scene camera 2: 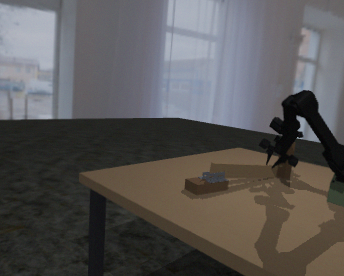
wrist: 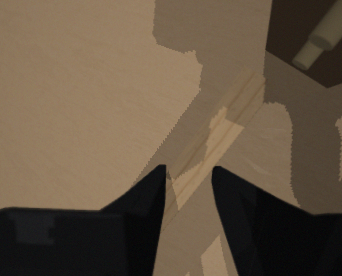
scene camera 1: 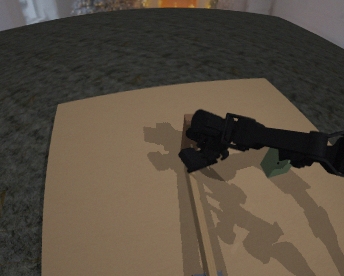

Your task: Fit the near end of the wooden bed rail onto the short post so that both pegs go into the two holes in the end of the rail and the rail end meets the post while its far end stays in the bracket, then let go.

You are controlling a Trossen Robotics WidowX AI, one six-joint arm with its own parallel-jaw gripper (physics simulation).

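Places are measured from the arm's base along level axes (x left, y ahead, z down), in metres.
Where they show: gripper, fingertip midpoint: (scene camera 2: pixel 269 166) (wrist: pixel 189 172) (scene camera 1: pixel 191 171).
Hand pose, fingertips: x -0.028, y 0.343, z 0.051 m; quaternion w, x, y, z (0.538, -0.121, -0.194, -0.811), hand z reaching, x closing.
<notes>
Things, the pixels of their top centre, and the offset from my fingertips. "spot": a spot on its surface instead. Level surfaces: height alone.
- pale peg shape at a spot on its surface: (wrist: pixel 325 36) spot: dx -0.073, dy -0.020, dz -0.032 m
- brown block at its top centre: (scene camera 2: pixel 207 179) dx +0.390, dy +0.049, dz +0.022 m
- wooden table at its surface level: dz +0.062 m
The wooden bed rail (scene camera 1: pixel 202 225) (scene camera 2: pixel 240 170) (wrist: pixel 225 131) runs from the gripper toward the blue-grey bracket (scene camera 1: pixel 219 273) (scene camera 2: pixel 215 177). Its far end is at the bracket; how it sits there is unclear. My gripper (scene camera 1: pixel 200 150) (scene camera 2: pixel 270 165) (wrist: pixel 189 172) is shut on the rail close to its near end. The dark brown post (scene camera 1: pixel 187 121) (scene camera 2: pixel 284 175) (wrist: pixel 292 22) stands beyond that end. In the wrist view, a pale peg shape (wrist: pixel 325 36) with a narrower part below it sticks out of the post, apart from the rail end. The holes are hidden.
The bracket sits on a brown block (scene camera 2: pixel 206 186) on the wooden table (scene camera 1: pixel 110 200) (scene camera 2: pixel 150 185). A green part (scene camera 1: pixel 275 163) (scene camera 2: pixel 336 192) is by the arm's base. The arm (scene camera 1: pixel 290 140) (scene camera 2: pixel 320 125) reaches in from the right, and its shadows fall across the table.
</notes>
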